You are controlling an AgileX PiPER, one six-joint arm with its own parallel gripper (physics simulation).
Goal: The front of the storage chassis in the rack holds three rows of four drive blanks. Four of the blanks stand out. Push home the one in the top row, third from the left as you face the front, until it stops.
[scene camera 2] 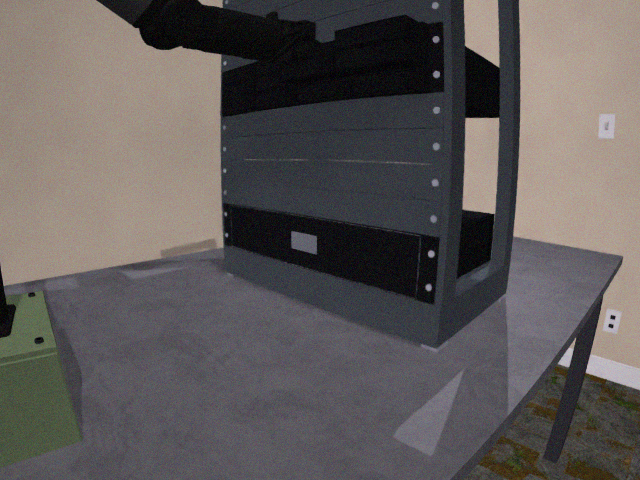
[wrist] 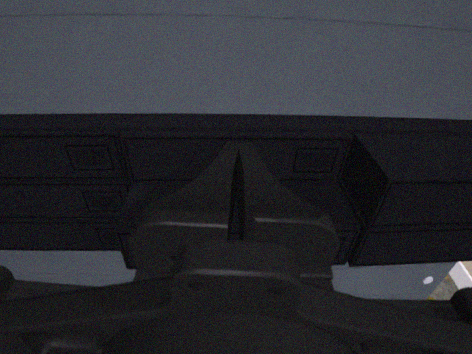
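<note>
The black storage chassis (scene camera 2: 361,72) (wrist: 75,124) spans the rack. In the wrist view the top-row third blank (wrist: 165,157), with a square outline at its right, lies about level with the top-row blank to its left (wrist: 40,155). The top-row blank to its right (wrist: 430,157) stands out, its dark side face showing. The blank below the third one (wrist: 320,197) also stands out, largely hidden by the fingers. My gripper (wrist: 238,160) is shut and empty, its tips before the third blank's face; contact cannot be told. In the scene view the tips are lost against the dark chassis.
The grey rack (scene camera 2: 453,155) stands on the table (scene camera 2: 258,392). Grey panels (scene camera 2: 330,113) (wrist: 225,65) lie above and below the chassis. A black unit (scene camera 2: 361,258) with a light label sits low in the rack. A green block (scene camera 2: 31,403) stands at the left. My arm (scene camera 2: 222,31) reaches in from upper left.
</note>
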